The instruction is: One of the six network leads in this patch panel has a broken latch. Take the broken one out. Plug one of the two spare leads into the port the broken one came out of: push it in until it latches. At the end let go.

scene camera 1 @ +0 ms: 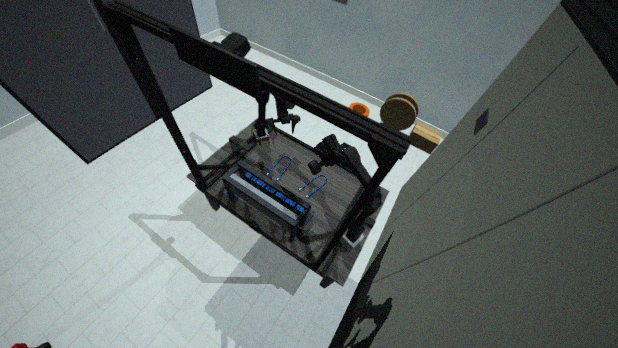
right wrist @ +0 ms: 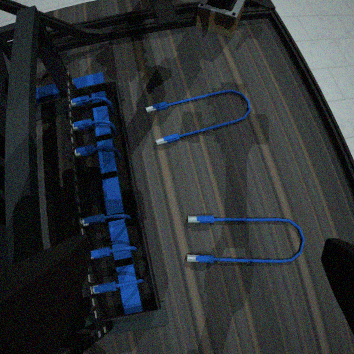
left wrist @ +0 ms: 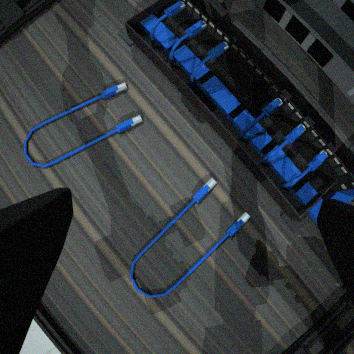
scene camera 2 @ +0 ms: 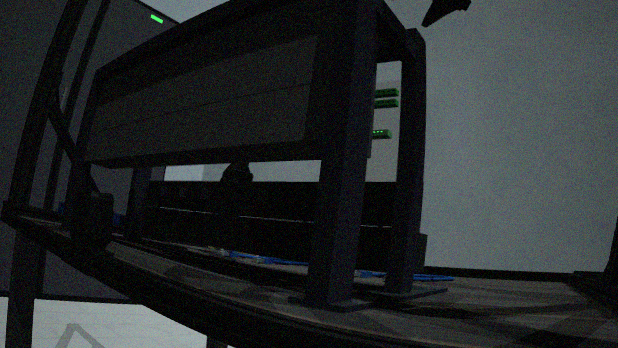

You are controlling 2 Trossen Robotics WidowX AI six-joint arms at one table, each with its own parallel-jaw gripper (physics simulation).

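Places are measured from the left arm's base along level axes (x right, y ahead, z up), in centimetres.
Where they show: left gripper, fingertip midpoint: (scene camera 1: 284,134) (left wrist: 200,206); right gripper, fingertip midpoint: (scene camera 1: 316,161) (right wrist: 209,250) (scene camera 2: 407,13); left arm's base at its link origin: (scene camera 1: 261,133) (right wrist: 222,0); right arm's base at its link origin: (scene camera 1: 352,235).
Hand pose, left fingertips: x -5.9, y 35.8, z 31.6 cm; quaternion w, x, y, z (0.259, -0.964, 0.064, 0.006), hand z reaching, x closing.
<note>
Things, the pixels of their top centre, and the offset from my left fingertips. "spot": a spot on its surface instead.
- patch panel at its top centre: (right wrist: 7,144) (scene camera 2: 244,64) (scene camera 1: 270,184) dx +15.2, dy +22.0, dz -12.3 cm
- spare lead at a spot on its surface: (right wrist: 204,219) spot: dx -8.6, dy +16.0, dz -37.2 cm
The patch panel (scene camera 1: 265,194) (left wrist: 245,80) (right wrist: 82,185) holds six blue leads in two groups; the latches are too small to tell apart. One spare lead (scene camera 1: 273,165) (left wrist: 202,192) (right wrist: 167,138) lies in a U on the table, its plugs toward the panel. The other spare lead (scene camera 1: 306,184) (left wrist: 111,92) (right wrist: 204,219) lies beside it. My left gripper (scene camera 1: 294,123) (left wrist: 200,206) is open and empty, its fingers spread above the table. My right gripper (scene camera 1: 315,166) (scene camera 2: 446,13) (right wrist: 209,250) is open and empty above the table, its left finger hiding part of the panel's near end in the right wrist view.
A black overhead frame (scene camera 1: 220,62) spans the table. Dark upright posts (scene camera 2: 340,200) carry the panel's housing. A metal bracket (scene camera 1: 352,240) sits at the table's right, another bracket (scene camera 1: 261,134) (right wrist: 220,15) at the other side. An orange ring, a round reel (scene camera 1: 398,112) and a wooden box (scene camera 1: 426,136) stand beyond.
</note>
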